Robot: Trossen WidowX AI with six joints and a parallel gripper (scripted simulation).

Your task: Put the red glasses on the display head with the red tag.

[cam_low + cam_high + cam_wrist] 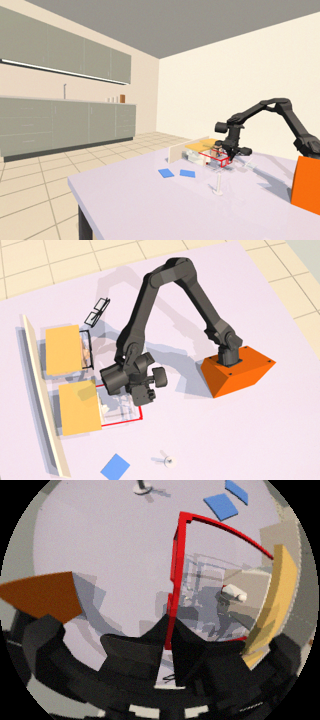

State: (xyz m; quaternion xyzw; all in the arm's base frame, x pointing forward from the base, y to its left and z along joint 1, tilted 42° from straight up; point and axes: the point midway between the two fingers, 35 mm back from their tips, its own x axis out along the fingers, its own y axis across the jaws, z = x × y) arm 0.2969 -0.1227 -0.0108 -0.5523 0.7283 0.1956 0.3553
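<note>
The display head lies 170 mm ahead of my gripper tip, 10 mm to the right of it and 10 mm below it. From my gripper tip the other things lie so: skin-coloured head (230 mm to the right, 130 mm ahead, 10 mm below); cream board (280 mm ahead, 150 mm to the right, 10 mm below); white peg (260 mm to the left, 40 mm below, 10 mm ahead).
</note>
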